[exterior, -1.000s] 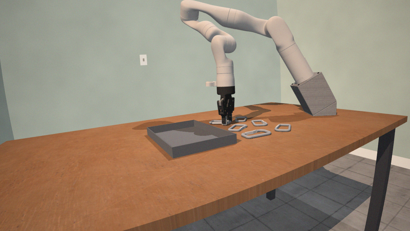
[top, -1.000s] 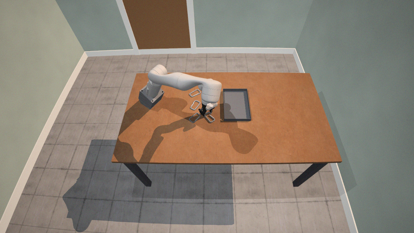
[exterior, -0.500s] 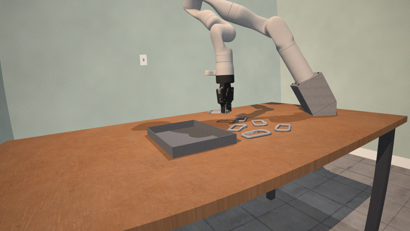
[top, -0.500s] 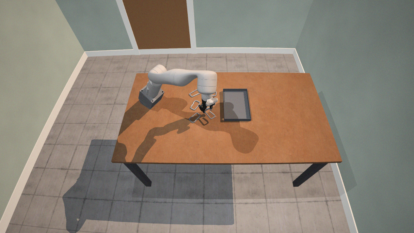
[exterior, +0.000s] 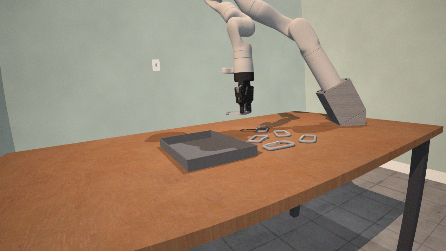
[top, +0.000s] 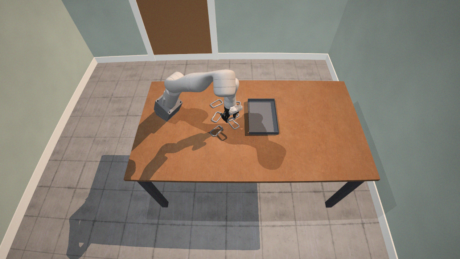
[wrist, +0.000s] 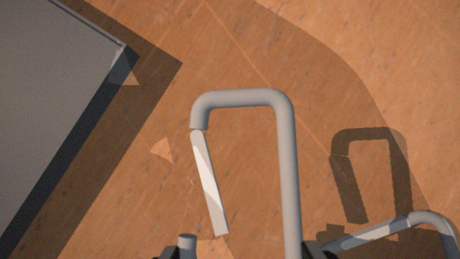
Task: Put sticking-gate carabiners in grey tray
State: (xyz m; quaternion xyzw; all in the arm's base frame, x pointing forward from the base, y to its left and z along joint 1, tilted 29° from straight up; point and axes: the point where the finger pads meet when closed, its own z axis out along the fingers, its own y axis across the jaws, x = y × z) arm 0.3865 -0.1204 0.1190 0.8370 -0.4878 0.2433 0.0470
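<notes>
Now: the grey tray 24 cm ahead of my hand, 5 cm to the left of it and 9 cm below it. Also, from my hand: carabiner gate: 5 cm ahead, 18 cm to the left, 9 cm below.
</notes>
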